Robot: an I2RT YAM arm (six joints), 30 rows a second.
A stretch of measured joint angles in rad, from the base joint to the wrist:
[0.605 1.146 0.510 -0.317 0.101 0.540]
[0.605 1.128 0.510 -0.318 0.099 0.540]
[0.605 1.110 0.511 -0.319 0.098 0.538]
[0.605 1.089 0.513 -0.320 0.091 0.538]
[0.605 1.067 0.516 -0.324 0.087 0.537]
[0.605 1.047 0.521 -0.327 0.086 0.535]
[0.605 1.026 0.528 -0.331 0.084 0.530]
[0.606 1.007 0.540 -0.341 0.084 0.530]
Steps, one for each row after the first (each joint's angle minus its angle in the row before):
[0.000 -0.018 0.000 -0.001 -0.002 0.000]
[0.000 -0.018 0.001 -0.001 -0.001 -0.002]
[0.000 -0.021 0.002 -0.001 -0.007 0.000]
[0.000 -0.022 0.003 -0.004 -0.004 -0.001]
[0.000 -0.020 0.005 -0.003 -0.001 -0.002]
[0.000 -0.021 0.007 -0.004 -0.002 -0.005]
[0.001 -0.019 0.012 -0.010 0.000 0.000]

